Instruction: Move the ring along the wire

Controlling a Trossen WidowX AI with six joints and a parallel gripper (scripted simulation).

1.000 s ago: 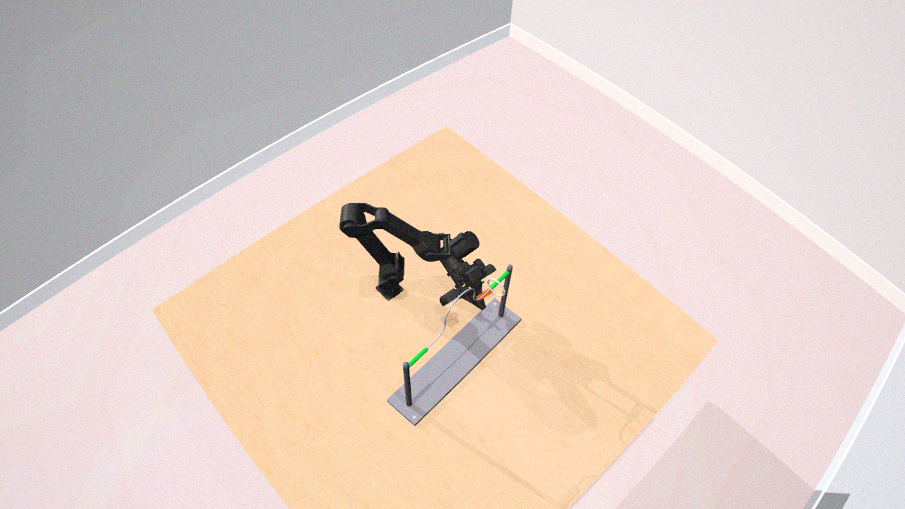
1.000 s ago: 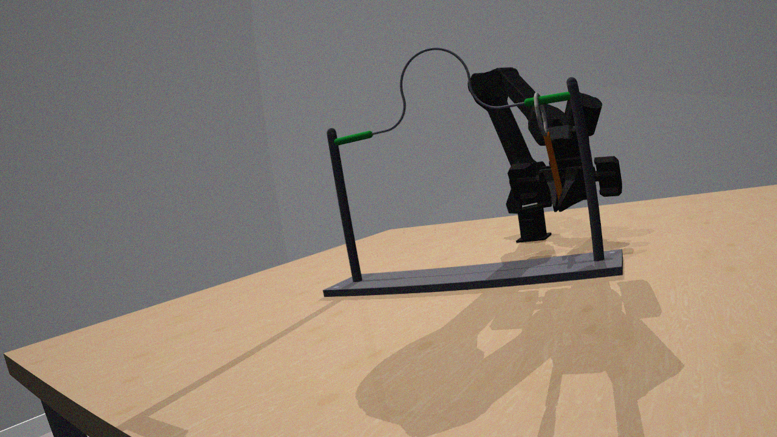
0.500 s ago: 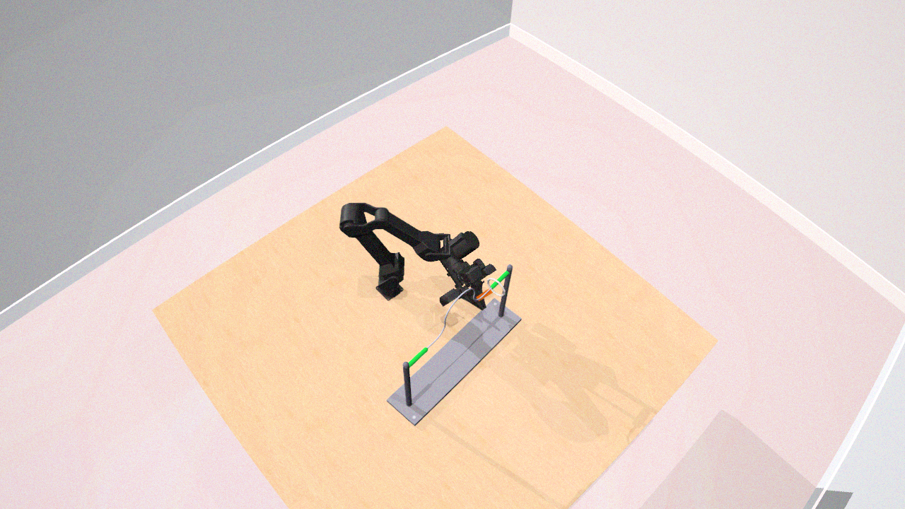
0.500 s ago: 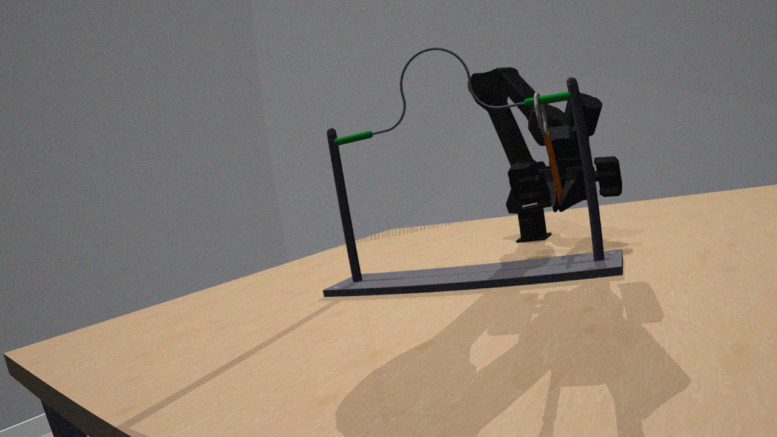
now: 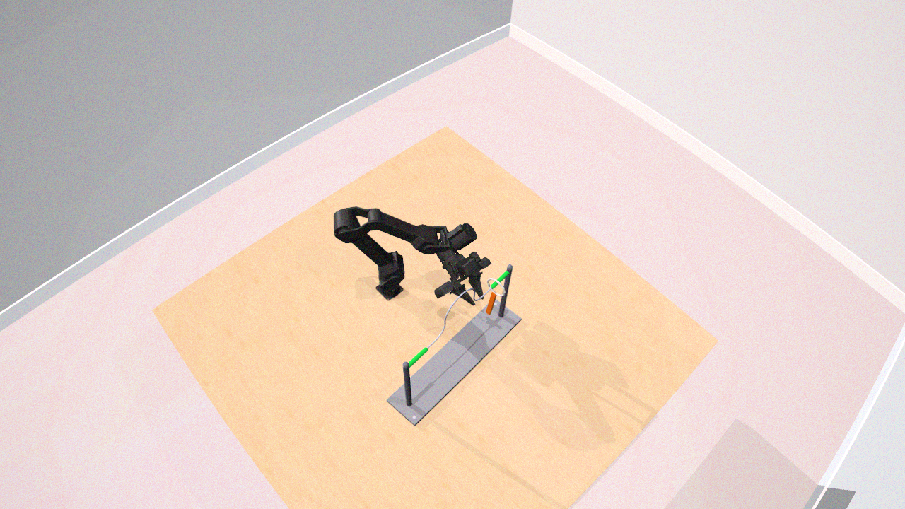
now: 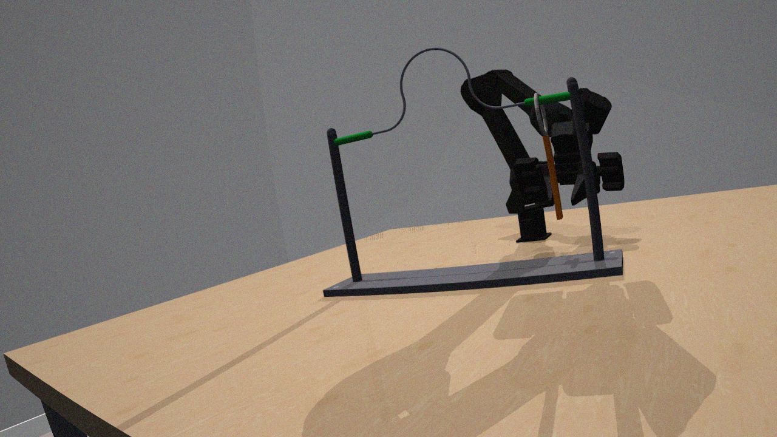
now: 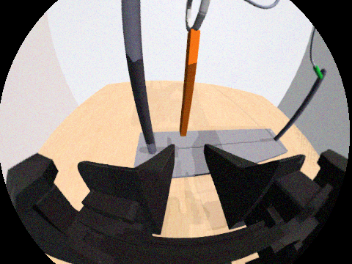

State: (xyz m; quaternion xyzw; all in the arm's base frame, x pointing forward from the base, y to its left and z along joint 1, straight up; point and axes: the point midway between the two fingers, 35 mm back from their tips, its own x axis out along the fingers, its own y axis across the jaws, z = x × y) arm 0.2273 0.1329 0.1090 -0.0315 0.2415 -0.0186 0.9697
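My gripper tip is now 9 cm below the ring with orange handle and 5 cm short of it.
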